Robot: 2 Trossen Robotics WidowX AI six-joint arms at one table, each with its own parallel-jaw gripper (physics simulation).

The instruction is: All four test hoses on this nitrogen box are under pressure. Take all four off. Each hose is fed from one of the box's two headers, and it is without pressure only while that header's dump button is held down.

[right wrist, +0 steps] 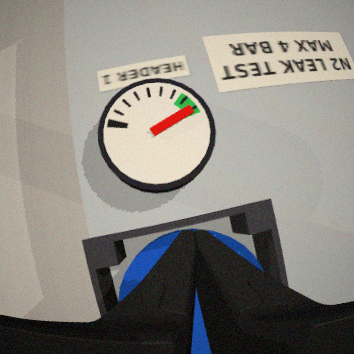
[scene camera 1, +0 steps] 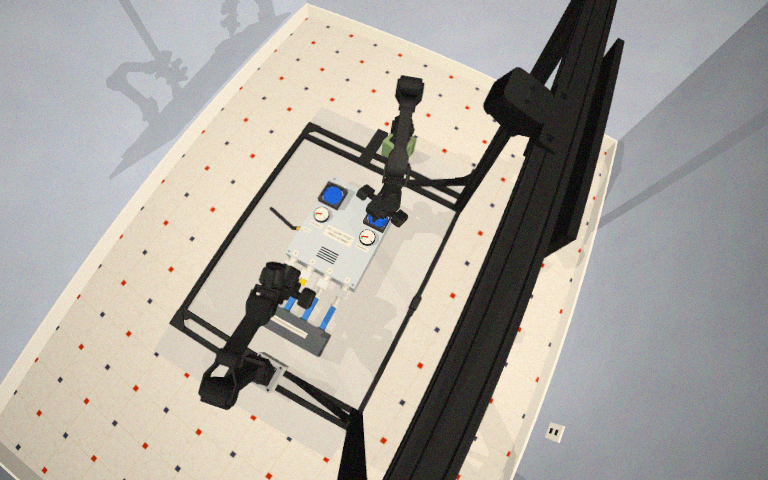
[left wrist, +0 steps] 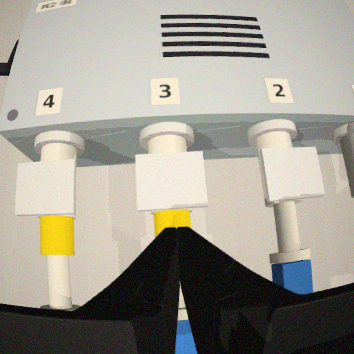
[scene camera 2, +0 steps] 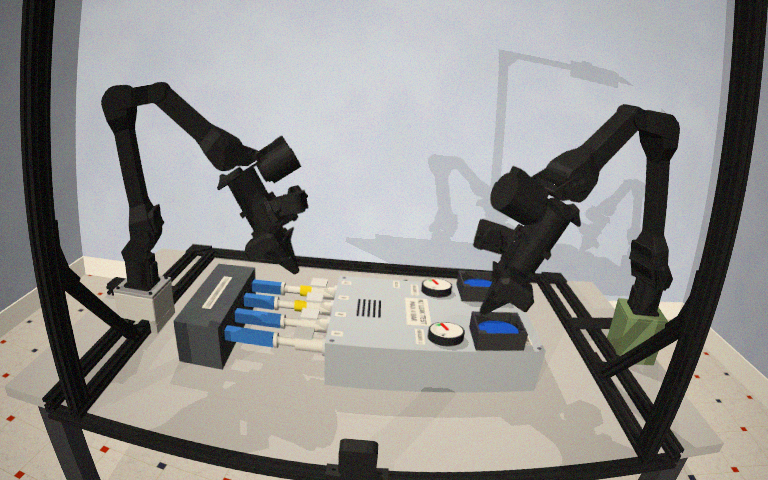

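Seen in the pictures: left gripper, fingertip midpoint: (scene camera 1: 298, 280) (left wrist: 176, 238) (scene camera 2: 297, 272); right gripper, fingertip midpoint: (right wrist: 192, 241) (scene camera 1: 373, 221) (scene camera 2: 481, 312); left arm's base, origin of the base link: (scene camera 1: 263, 372) (scene camera 2: 142, 283); right arm's base, origin of the base link: (scene camera 2: 642, 309).
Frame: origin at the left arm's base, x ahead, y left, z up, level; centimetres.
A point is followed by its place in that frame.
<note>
The pale box (scene camera 1: 351, 261) {x 47.2, y -6.9, z 0.1 cm} (scene camera 2: 385, 335) {x 48.1, y -8.1, z 0.1 cm} carries hoses 4 (scene camera 2: 293, 289) {x 30.2, y 11.4, z -2.1 cm} (left wrist: 59, 280) {x 30.0, y 11.6, z -1.8 cm}, 3 (scene camera 2: 286, 306) {x 30.1, y 4.2, z -2.5 cm}, 2 (scene camera 2: 295, 323) {x 33.0, y -2.7, z -2.2 cm} (left wrist: 287, 227) {x 32.4, y -1.8, z -1.8 cm} and 1 (scene camera 2: 300, 344) {x 35.0, y -10.1, z -2.0 cm}. Yellow bands show on hoses 4 and 3, none on 2. My left gripper (scene camera 2: 294, 270) {x 31.9, y 5.1, z 4.0 cm} (left wrist: 176, 238) {x 31.9, y 5.1, z 4.0 cm} is shut and empty, above hose 3's yellow band. My right gripper (scene camera 2: 484, 310) {x 62.8, y -7.3, z 4.7 cm} (right wrist: 192, 241) {x 62.8, y -7.3, z 4.7 cm} is shut and empty, over the blue header 1 button (scene camera 1: 378, 219) {x 65.4, y -8.0, z 1.8 cm} (scene camera 2: 498, 328) {x 66.2, y -6.9, z 1.7 cm} (right wrist: 145, 267) {x 63.8, y -9.4, z 1.7 cm}; contact is unclear. The header 1 gauge (scene camera 1: 367, 237) {x 57.4, y -7.8, z 1.6 cm} (scene camera 2: 446, 333) {x 57.4, y -8.9, z 1.5 cm} (right wrist: 156, 135) {x 57.8, y -7.7, z 1.5 cm} reads green. The header 2 button (scene camera 1: 333, 195) {x 65.8, y 11.3, z 1.7 cm} (scene camera 2: 477, 283) {x 65.3, y 12.6, z 1.7 cm} is uncovered.
The header 2 gauge (scene camera 1: 321, 213) {x 57.4, y 11.4, z 1.7 cm} (scene camera 2: 436, 286) {x 57.0, y 10.2, z 1.5 cm} has its needle turned like header 1's in scene camera 2. A dark block (scene camera 1: 308, 338) {x 16.9, y -7.3, z 0.0 cm} (scene camera 2: 198, 345) {x 17.6, y -12.8, z -3.8 cm} stands behind the blue hose ends. A black supply pipe (scene camera 1: 281, 217) {x 51.1, y 26.8, z -6.6 cm} is at the box's side. Black frame bars surround the table.
</note>
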